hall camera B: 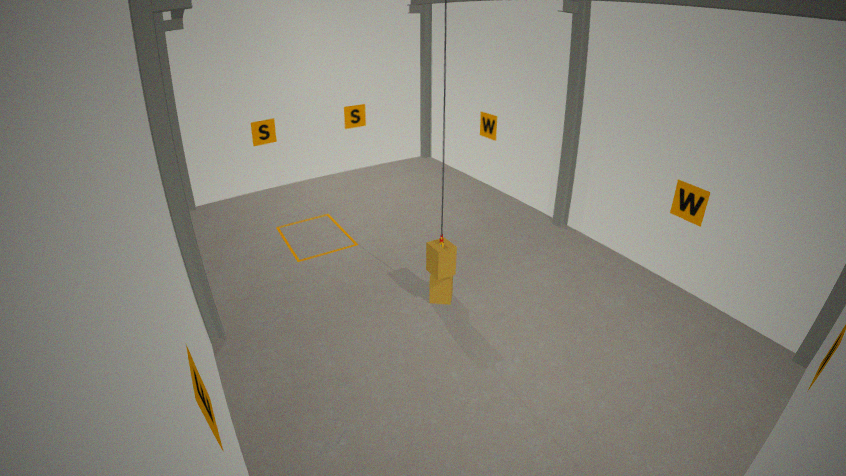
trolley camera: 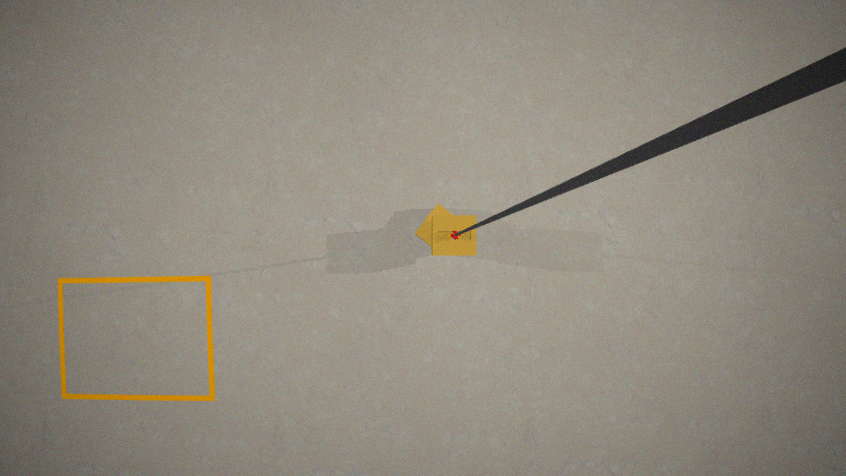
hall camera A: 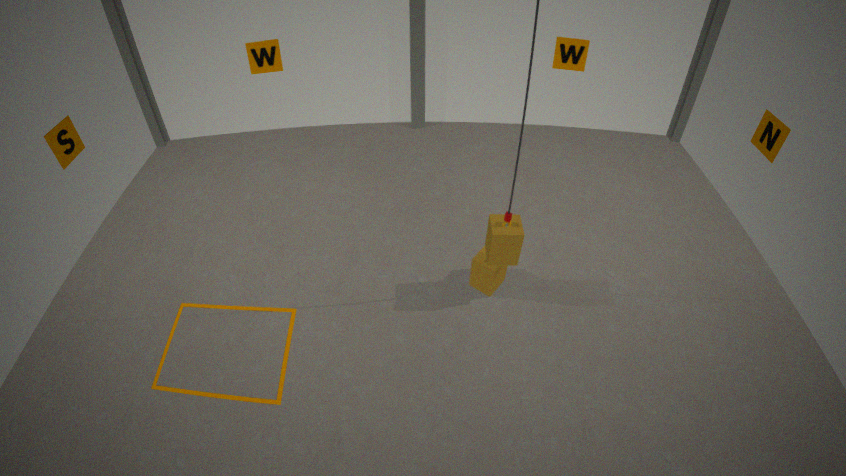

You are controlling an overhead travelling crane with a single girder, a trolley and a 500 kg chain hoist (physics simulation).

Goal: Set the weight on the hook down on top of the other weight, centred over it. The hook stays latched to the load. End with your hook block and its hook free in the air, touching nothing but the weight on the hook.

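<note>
The hook weight, a yellow block (hall camera A: 504, 247) (hall camera B: 441, 260) (trolley camera: 462, 246), hangs upright under my red hook block (hall camera A: 507, 217) (hall camera B: 441, 239) (trolley camera: 454, 235), whose hook is latched to its top. The other weight, also yellow (hall camera A: 486, 281) (hall camera B: 440, 291) (trolley camera: 424, 232), stands on the floor beneath. In the trolley camera its corners stick out at the left and top of the hook weight, which lies further right and is turned relative to it. In hall camera A the hook weight also sits to the right. The lower weight's top face is mostly hidden; I cannot tell if the two touch.
An orange marked square (hall camera A: 287, 355) (hall camera B: 288, 243) (trolley camera: 209, 337) lies on the floor, left of the weights in all three views. The dark chain (hall camera A: 522, 112) (hall camera B: 443, 118) (trolley camera: 621, 159) runs up from the hook block. Shadows spread to both sides of the weights. Walls with lettered signs surround the floor.
</note>
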